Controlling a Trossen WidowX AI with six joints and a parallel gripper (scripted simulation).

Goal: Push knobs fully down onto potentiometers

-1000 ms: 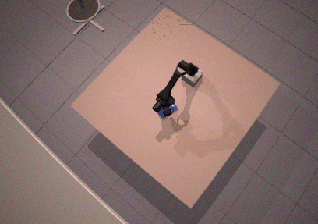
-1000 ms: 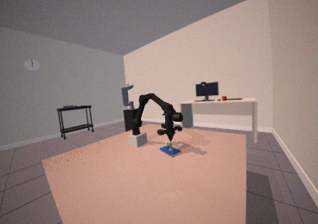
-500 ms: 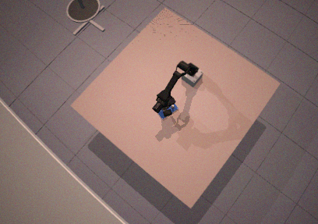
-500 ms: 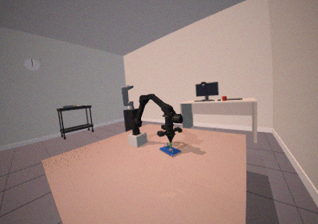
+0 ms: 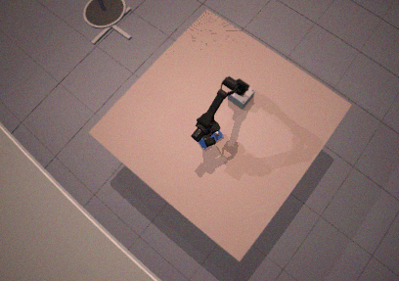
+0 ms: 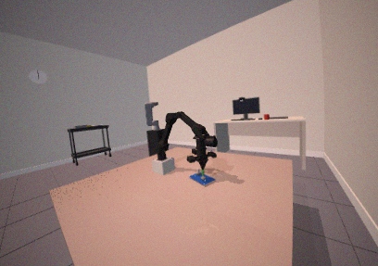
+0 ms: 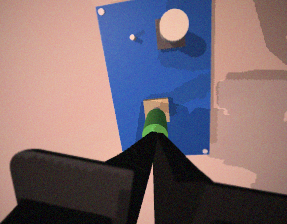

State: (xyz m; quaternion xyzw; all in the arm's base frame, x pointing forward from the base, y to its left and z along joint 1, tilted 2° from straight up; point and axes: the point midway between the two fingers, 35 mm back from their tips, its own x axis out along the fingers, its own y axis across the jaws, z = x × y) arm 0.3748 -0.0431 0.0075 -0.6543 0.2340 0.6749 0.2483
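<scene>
Right now the green knob is 2 cm below my gripper tip. Also, from my gripper tip: pale grey knob (6 cm behind, 4 cm to the left, 4 cm below).
</scene>
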